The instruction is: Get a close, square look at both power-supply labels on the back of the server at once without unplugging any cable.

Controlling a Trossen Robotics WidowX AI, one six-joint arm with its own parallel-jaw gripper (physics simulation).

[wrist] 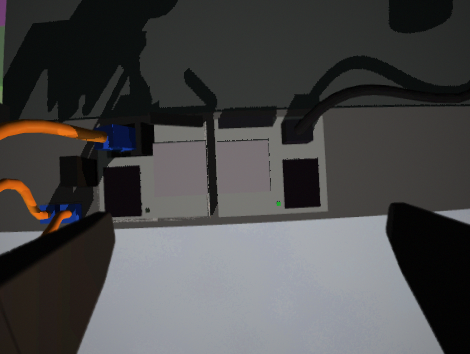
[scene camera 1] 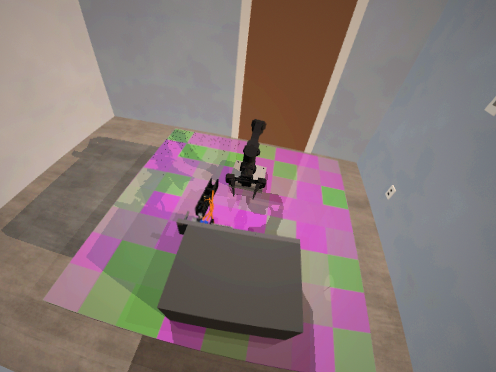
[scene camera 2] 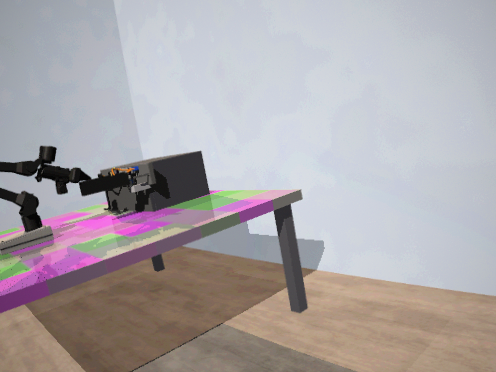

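Pixels of known places: gripper, between the fingertips: (wrist: 251, 222) (scene camera 1: 243, 197) (scene camera 2: 87, 179); arm's base, origin of its link: (scene camera 2: 33, 229).
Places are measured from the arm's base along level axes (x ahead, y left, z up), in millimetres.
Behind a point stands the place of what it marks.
The grey server (scene camera 1: 235, 280) {x 647, y 82, z 158 mm} (scene camera 2: 182, 177) {x 651, y -135, z 60 mm} (wrist: 390, 155) {x 443, y 171, z 110 mm} stands on the checkered table (scene camera 1: 345, 310) {x 604, y 560, z -47 mm} (scene camera 2: 235, 200) {x 678, y -450, z -48 mm}. In the wrist view, the left pinkish label (wrist: 180, 169) {x 444, y 3, z 115 mm} and the right pinkish label (wrist: 243, 166) {x 451, y 51, z 114 mm} sit side by side on two light power-supply faces. Both show whole, small, near the middle and nearly square on, with no readable print. A black cable (wrist: 370, 90) {x 414, y 142, z 65 mm} enters the right unit's upper right. A blue plug (wrist: 117, 137) {x 428, y -40, z 91 mm} overlaps the left unit's upper left. My gripper (scene camera 1: 243, 196) {x 276, y 32, z 141 mm} (scene camera 2: 86, 177) {x 276, y 32, z 141 mm} (wrist: 251, 222) {x 276, y 32, z 141 mm} is open and empty, apart from the server's back.
A black cable arm (scene camera 1: 205, 200) {x 345, y -122, z 150 mm} (scene camera 2: 102, 185) {x 274, y -150, z 112 mm} juts out from one side of the server's back. Orange cables (scene camera 1: 211, 202) {x 359, y -91, z 164 mm} (wrist: 40, 129) {x 384, y -77, z 91 mm} run along it. A lower blue plug (wrist: 60, 212) {x 423, y -82, z 142 mm} is at the left in the wrist view. A dark handle-like bar (wrist: 212, 165) {x 453, y 27, z 112 mm} stands between the two labels.
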